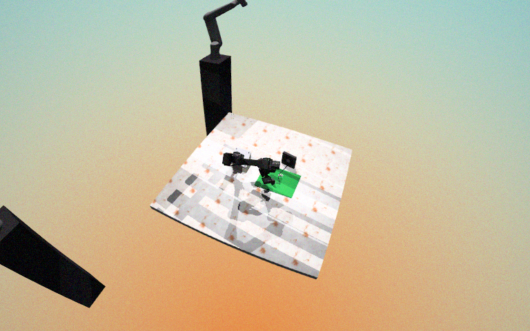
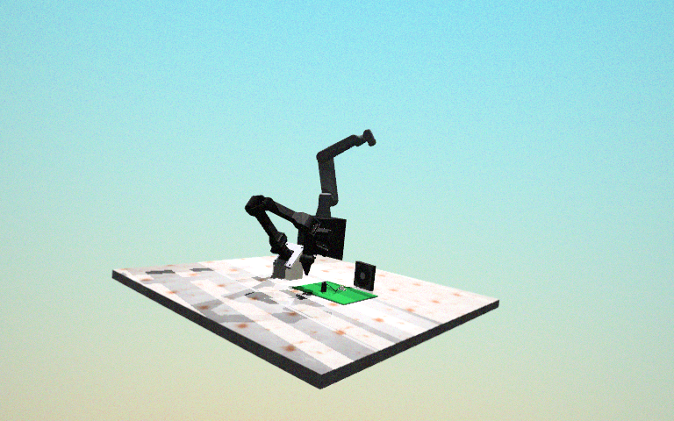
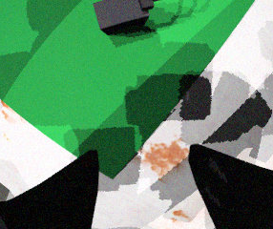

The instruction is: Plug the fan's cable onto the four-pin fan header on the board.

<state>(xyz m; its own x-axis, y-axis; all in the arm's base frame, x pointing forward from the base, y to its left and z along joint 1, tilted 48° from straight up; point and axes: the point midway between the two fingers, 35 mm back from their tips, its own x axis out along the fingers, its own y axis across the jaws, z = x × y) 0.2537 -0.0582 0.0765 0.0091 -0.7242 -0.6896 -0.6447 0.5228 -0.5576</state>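
Now: the dark fan plug 5 cm ahead of my gripper tip, 6 cm to the left of it and 5 cm below it. From my gripper tip the other things lie so: green board: 8 cm ahead, 10 cm to the left, 9 cm below; black fan: 9 cm ahead, 29 cm to the left, 2 cm below.
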